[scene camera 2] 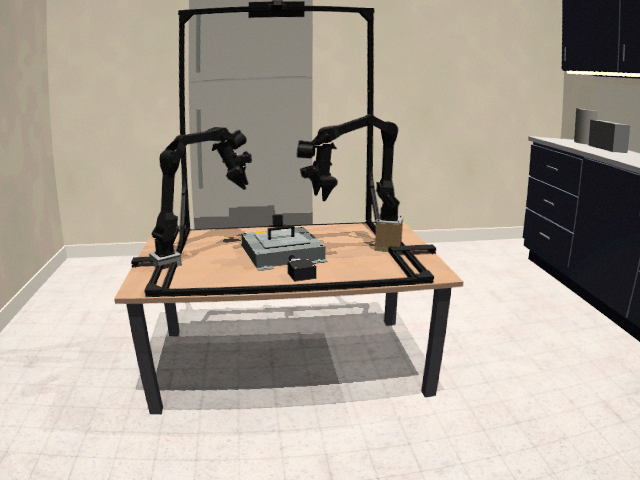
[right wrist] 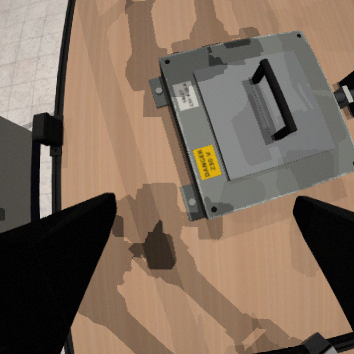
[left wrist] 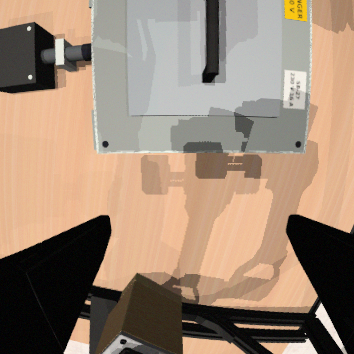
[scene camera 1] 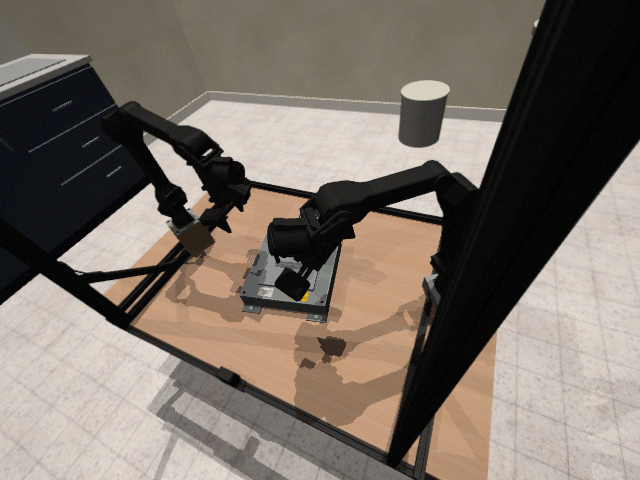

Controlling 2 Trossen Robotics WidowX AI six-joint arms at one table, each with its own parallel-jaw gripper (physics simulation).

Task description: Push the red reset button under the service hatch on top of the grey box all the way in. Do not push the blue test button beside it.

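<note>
The grey box [scene camera 1: 251, 284] [scene camera 2: 273, 256] [left wrist: 150, 135] [right wrist: 197, 130] lies on the table. Its service hatch [left wrist: 165, 60] [right wrist: 225, 100] is down flat on top, with a black handle [scene camera 2: 280, 227] [left wrist: 212, 40] [right wrist: 280, 100] standing up from it. The red and blue buttons do not show in any view. My left gripper [scene camera 1: 234, 219] [scene camera 2: 320, 196] [left wrist: 199, 223] is open and empty, high above the table beside the box. My right gripper [scene camera 2: 245, 186] [right wrist: 206, 203] is open and empty, also raised; in scene camera 1 its arm covers part of the box and hatch.
A black block [scene camera 2: 302, 270] [left wrist: 25, 57] is joined to one side of the box by a short connector [left wrist: 75, 52]. Black frame rails run along the table edges. A brown block [scene camera 1: 195, 238] [scene camera 2: 388, 236] [left wrist: 150, 310] stands under the left arm's base.
</note>
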